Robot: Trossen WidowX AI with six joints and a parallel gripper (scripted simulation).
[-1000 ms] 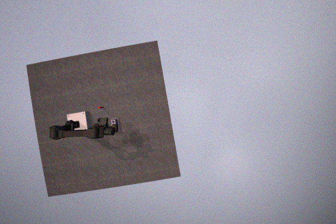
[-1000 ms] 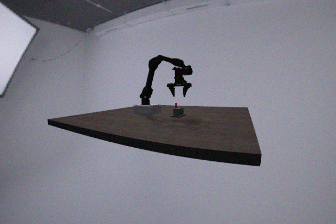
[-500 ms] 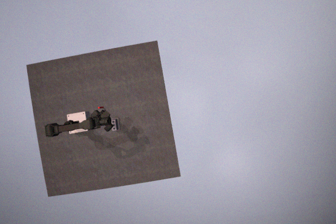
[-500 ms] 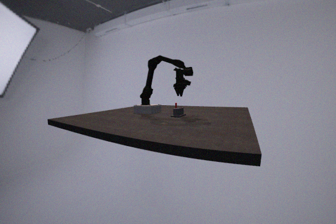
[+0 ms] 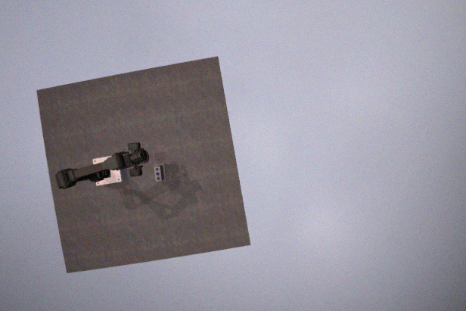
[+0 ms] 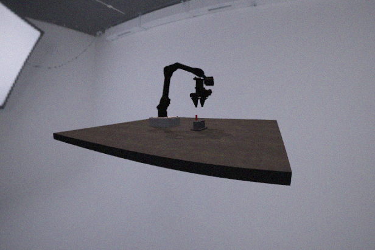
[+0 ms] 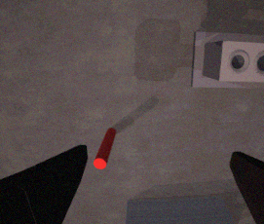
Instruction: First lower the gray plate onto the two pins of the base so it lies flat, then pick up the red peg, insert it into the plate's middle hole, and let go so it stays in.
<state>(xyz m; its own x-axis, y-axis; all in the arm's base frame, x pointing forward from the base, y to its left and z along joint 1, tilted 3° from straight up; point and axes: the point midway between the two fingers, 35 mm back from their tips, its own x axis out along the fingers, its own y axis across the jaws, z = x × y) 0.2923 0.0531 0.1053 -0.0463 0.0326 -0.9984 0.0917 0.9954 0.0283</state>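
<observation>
My gripper tip is now 100 mm above the red peg, 60 mm to the right of it and 50 mm past it. Also, from my gripper tip: gray plate (120 mm to the right, 100 mm below, 50 mm ahead).
</observation>
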